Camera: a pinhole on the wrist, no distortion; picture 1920 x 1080 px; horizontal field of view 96.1 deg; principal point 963.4 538.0 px. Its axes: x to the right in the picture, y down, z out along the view. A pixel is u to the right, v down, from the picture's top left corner.
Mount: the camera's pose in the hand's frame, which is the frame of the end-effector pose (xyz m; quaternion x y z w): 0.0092 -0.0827 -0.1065 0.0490 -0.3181 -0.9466 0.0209
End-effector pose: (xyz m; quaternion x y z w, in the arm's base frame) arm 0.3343 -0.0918 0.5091 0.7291 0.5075 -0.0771 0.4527
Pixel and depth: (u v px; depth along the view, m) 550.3 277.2 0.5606
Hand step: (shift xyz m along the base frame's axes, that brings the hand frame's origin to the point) 0.5211 -0.0761 -0.0344
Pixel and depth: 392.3 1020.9 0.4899
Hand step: 0.3104 -0.1617 -0.4258
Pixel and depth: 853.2 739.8 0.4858
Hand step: 0.2312 -0.2557 -0.1439
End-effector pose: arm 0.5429 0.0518 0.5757 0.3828 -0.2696 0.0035 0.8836
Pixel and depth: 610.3 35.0 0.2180
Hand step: 0.0315 0.0976 0.1385
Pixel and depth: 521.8 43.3 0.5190
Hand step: 0.0121 0.2001 0.5125
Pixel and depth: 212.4 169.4 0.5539
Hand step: 0.1572 0.0936 0.6517
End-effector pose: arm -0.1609 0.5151 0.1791 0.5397 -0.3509 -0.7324 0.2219
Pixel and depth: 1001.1 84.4 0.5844
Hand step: -0.1618 -0.2316 0.4652
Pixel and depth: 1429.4 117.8 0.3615
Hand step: 0.0026 0.0033 0.3491
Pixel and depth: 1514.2 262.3 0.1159
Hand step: 0.0645 0.0351 0.0499
